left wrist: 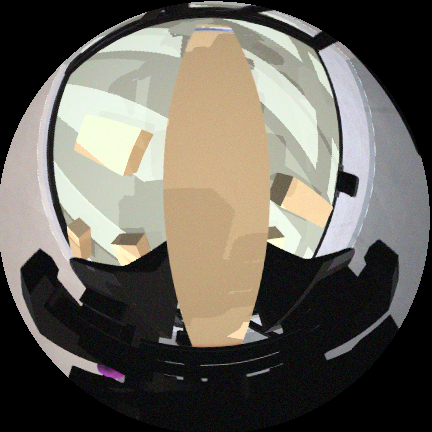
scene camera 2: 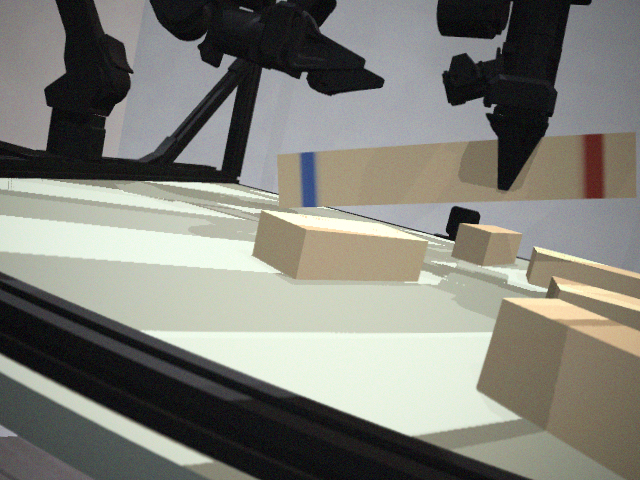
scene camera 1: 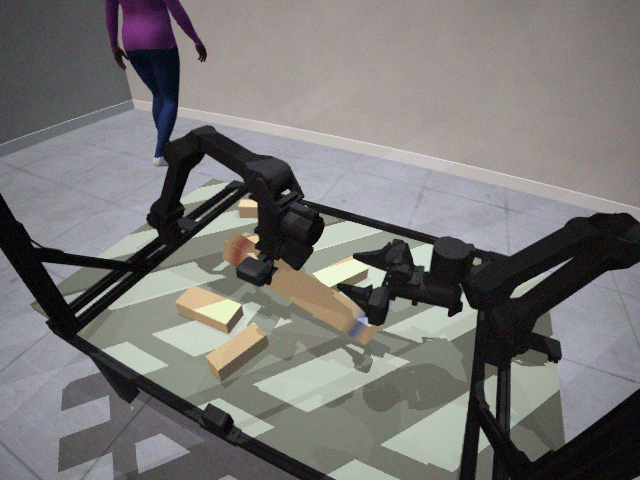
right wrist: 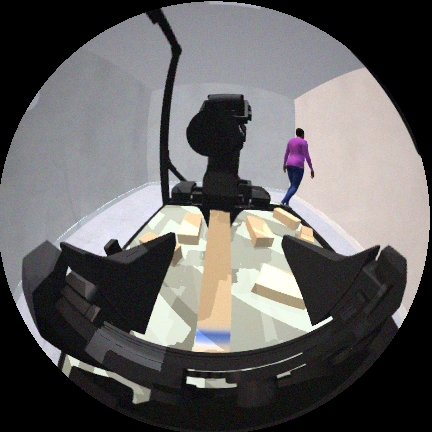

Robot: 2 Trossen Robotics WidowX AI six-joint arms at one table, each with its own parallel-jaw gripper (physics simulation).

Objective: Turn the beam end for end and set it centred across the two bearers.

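Frame: origin at the left arm's base, x ahead, y left, z up, level; centimetres.
Seen in the pictures: left gripper, fingertip midpoint: (left wrist: 212,234) (scene camera 2: 503,190) (scene camera 1: 273,278); right gripper, fingertip midpoint: (scene camera 2: 374,74) (scene camera 1: 345,270) (right wrist: 231,239); left arm's base, origin of the base link: (scene camera 1: 170,237); right arm's base, origin of the base link: (scene camera 2: 72,158) (scene camera 1: 493,353).
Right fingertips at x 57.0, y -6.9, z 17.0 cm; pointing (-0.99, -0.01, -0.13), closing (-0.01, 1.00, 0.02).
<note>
Offsets run from my right fingertips to a thing's top centre. "pt": to the spot under its first point.
The long wooden beam (scene camera 1: 310,297) (scene camera 2: 392,178) (left wrist: 215,125) (right wrist: 215,280) hangs roughly level above the table. Its red band {pt dx -23.8, dy -2.3, dz -2.4 cm} (scene camera 1: 238,250) (scene camera 2: 593,165) is at the left in scene camera 1, its blue band {pt dx +4.9, dy -2.7, dz -11.9 cm} (scene camera 1: 357,326) (scene camera 2: 308,178) (right wrist: 213,336) at the right. My left gripper (scene camera 1: 268,269) (scene camera 2: 509,170) (left wrist: 212,234) is shut on the beam, nearer the red end. My right gripper (scene camera 1: 347,271) (scene camera 2: 373,73) (right wrist: 231,239) is open and empty, above the blue end. Several plain wooden blocks lie below; I cannot tell which two are the bearers.
One block {dx -5.3, dy +14.9, dz -15.1 cm} (scene camera 1: 341,273) (scene camera 2: 361,253) (right wrist: 280,285) lies behind the beam in scene camera 1. Two blocks {dx -29.1, dy -9.5, dz -15.1 cm} (scene camera 1: 206,307) {dx -16.2, dy -16.2, dz -14.5 cm} (scene camera 1: 236,351) lie in front of it at the left, another {dx -40.7, dy +32.4, dz -14.5 cm} (scene camera 1: 248,208) at the back. A black frame rail (scene camera 1: 165,395) edges the table. A person (scene camera 1: 149,31) (right wrist: 297,152) stands beyond.
</note>
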